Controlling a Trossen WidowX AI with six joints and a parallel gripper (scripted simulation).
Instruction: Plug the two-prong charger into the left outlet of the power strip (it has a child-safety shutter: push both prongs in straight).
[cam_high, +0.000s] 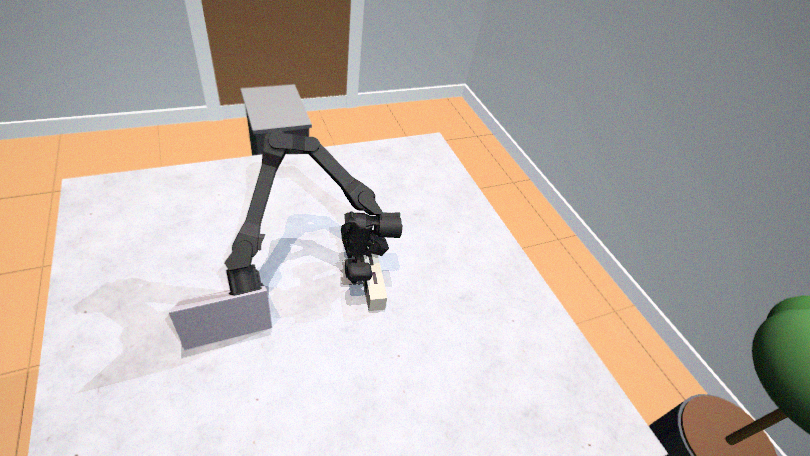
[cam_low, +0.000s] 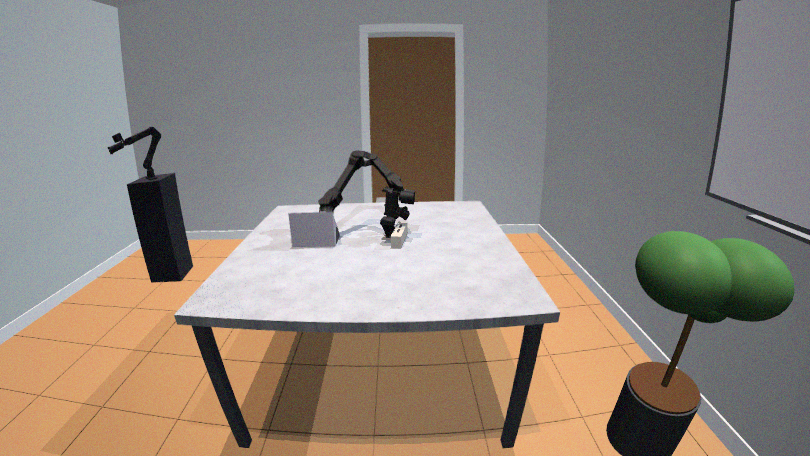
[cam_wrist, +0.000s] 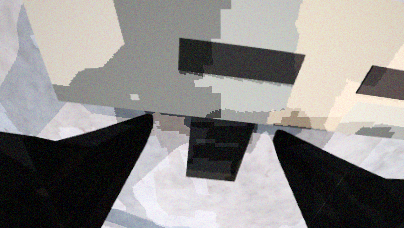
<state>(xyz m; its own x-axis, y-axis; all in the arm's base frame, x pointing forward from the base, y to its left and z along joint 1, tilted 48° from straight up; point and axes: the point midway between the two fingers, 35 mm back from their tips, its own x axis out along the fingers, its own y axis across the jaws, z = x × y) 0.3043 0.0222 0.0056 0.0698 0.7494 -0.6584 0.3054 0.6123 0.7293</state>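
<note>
The charger lies 2 cm ahead of my gripper tip, 1 cm to the right of it and 1 cm above it.
</note>
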